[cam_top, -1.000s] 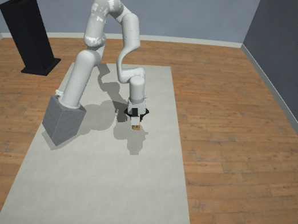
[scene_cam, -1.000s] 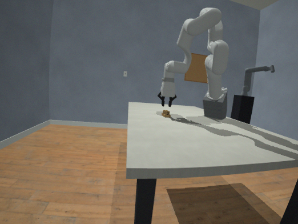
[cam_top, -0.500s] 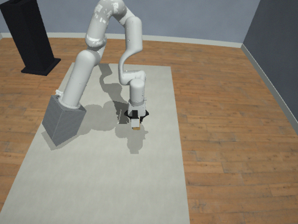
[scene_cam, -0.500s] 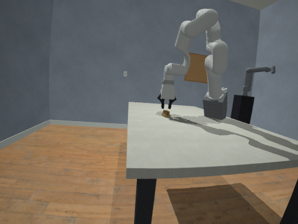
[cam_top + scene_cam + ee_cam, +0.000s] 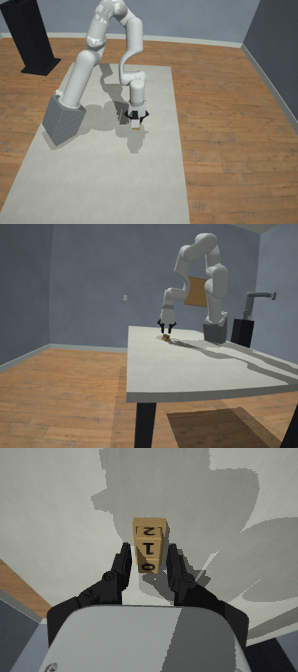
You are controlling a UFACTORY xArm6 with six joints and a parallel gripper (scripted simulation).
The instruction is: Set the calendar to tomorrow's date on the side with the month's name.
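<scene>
Right now the wooden digit cube is 4 cm below my hand. From my hand the other things lie so: wooden calendar tray: 6 cm below, 2 cm to the left.
</scene>
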